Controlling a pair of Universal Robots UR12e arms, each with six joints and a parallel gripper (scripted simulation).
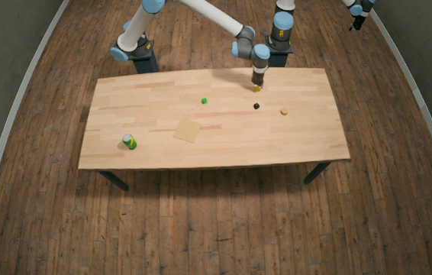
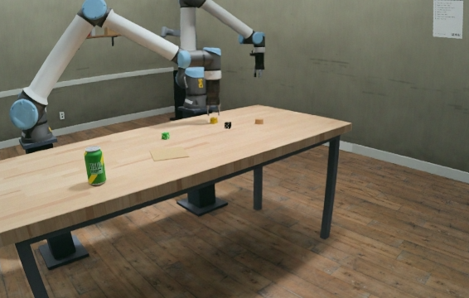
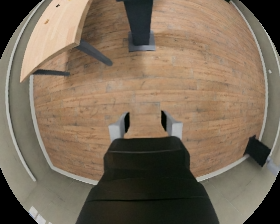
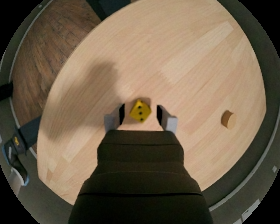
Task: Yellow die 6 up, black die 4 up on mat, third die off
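Observation:
The yellow die lies 40 mm below my right hand, 10 mm to the right of it and 10 mm ahead of it. The rest, counted from my right hand: black die 150 mm ahead, 40 mm below, 30 mm to the right; then green die 360 mm to the right, 90 mm ahead, 40 mm below; then small round wooden piece 190 mm ahead, 160 mm to the left, 40 mm below.

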